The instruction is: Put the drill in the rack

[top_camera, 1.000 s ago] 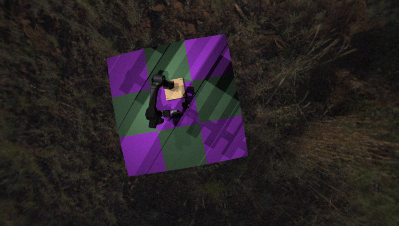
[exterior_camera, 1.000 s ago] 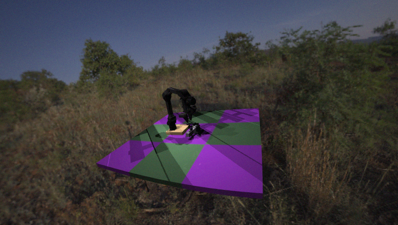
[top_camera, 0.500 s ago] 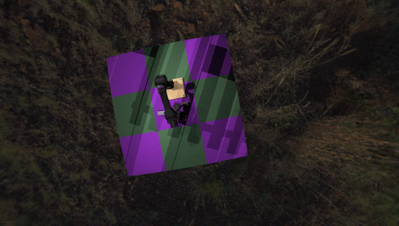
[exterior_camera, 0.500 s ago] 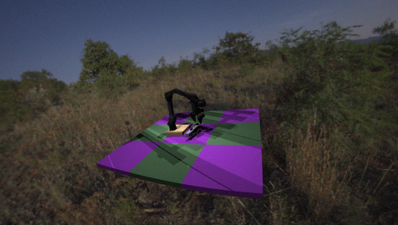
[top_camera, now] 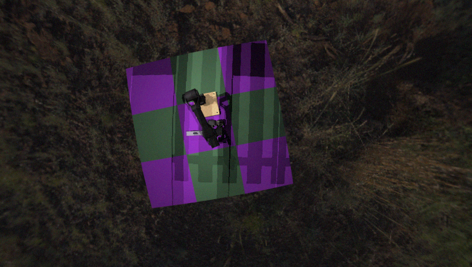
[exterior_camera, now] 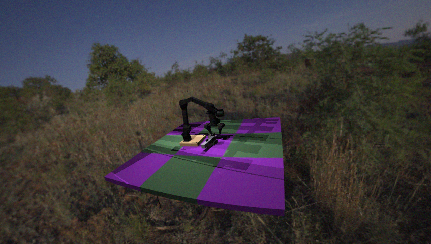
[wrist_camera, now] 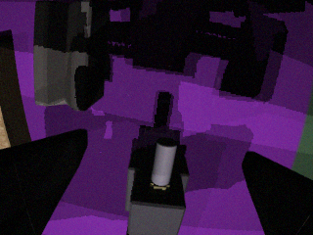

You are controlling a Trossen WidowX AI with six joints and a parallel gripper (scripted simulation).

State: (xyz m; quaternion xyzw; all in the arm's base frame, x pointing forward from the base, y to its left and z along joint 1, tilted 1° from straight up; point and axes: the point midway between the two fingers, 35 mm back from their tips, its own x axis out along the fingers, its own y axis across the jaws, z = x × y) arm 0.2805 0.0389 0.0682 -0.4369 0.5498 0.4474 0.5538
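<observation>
The drill lies 10 mm behind my gripper tip, 70 mm to the right of it and 20 mm below it. Also, from my gripper tip: grey block 60 mm behind, 60 mm to the left, 50 mm below.
</observation>
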